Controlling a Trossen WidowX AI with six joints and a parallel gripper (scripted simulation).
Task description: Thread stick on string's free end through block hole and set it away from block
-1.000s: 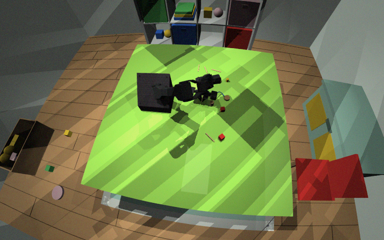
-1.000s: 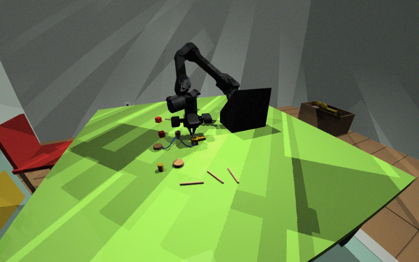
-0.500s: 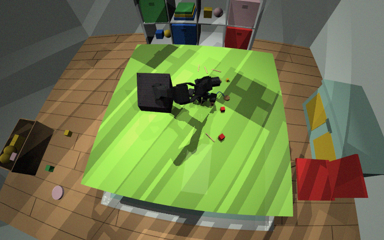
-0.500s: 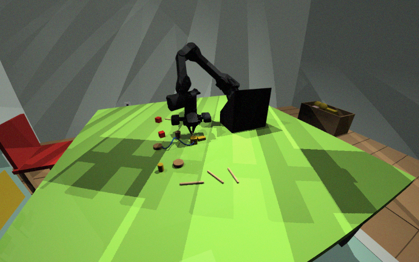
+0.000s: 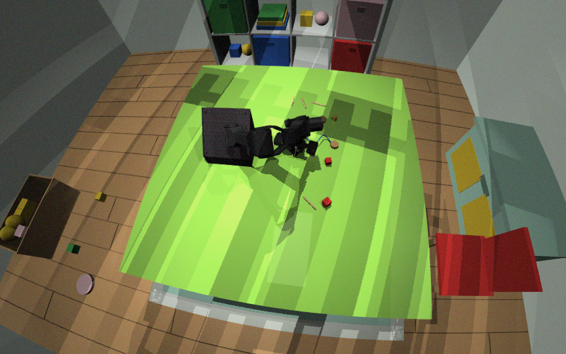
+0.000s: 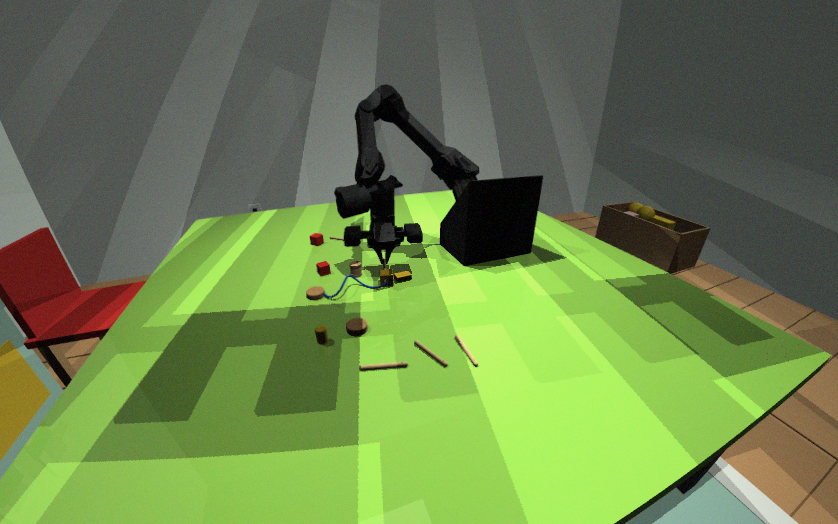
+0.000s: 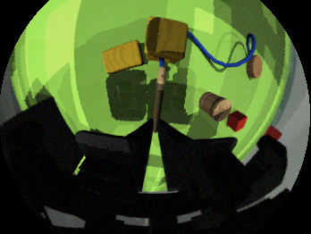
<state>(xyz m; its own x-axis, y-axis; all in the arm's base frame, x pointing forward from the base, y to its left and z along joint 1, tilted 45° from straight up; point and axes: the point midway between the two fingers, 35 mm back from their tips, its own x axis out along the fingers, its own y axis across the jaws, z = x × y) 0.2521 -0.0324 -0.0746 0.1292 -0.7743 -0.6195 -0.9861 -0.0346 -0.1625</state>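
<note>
My gripper tip is now 70 mm short of the brown cylinder, 30 mm to the right of it and 10 mm below it. The rest, counted from my gripper tip: yellow cylinder 260 mm to the left, 150 mm ahead, 10 mm above; then round wooden button 170 mm ahead, 100 mm to the left; then thin wooden stick 40 mm to the left, 10 mm above.
</note>
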